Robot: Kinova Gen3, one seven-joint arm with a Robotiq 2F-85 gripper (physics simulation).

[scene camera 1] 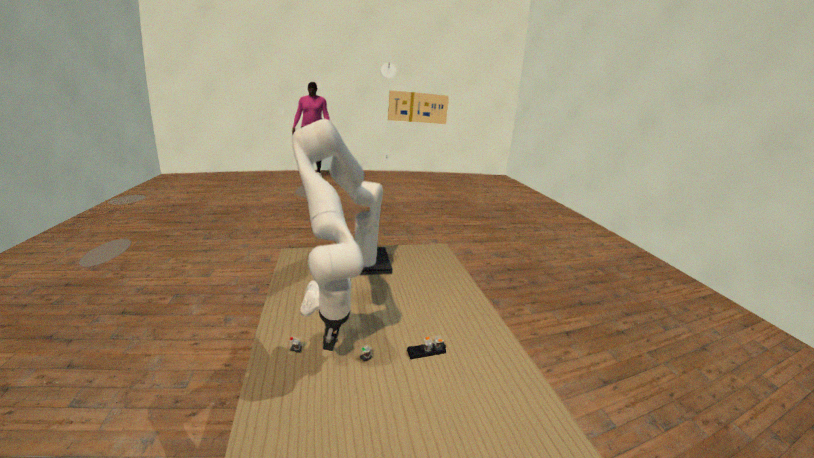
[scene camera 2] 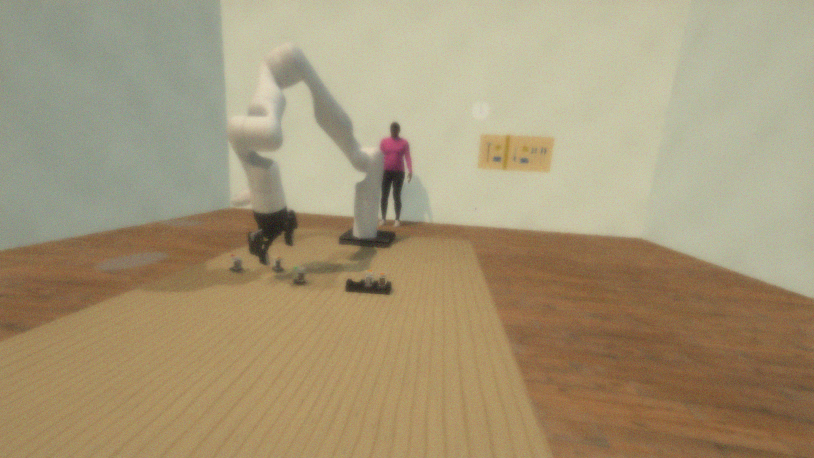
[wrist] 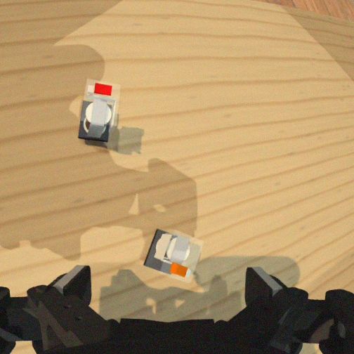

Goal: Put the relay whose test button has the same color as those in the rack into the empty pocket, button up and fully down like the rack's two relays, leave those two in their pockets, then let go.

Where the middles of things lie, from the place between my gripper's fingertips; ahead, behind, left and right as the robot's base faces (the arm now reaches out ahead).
Now: hand 110 mm to the left of the red-button relay (wrist: 98, 119), 30 mm above it and 10 mm short of it.
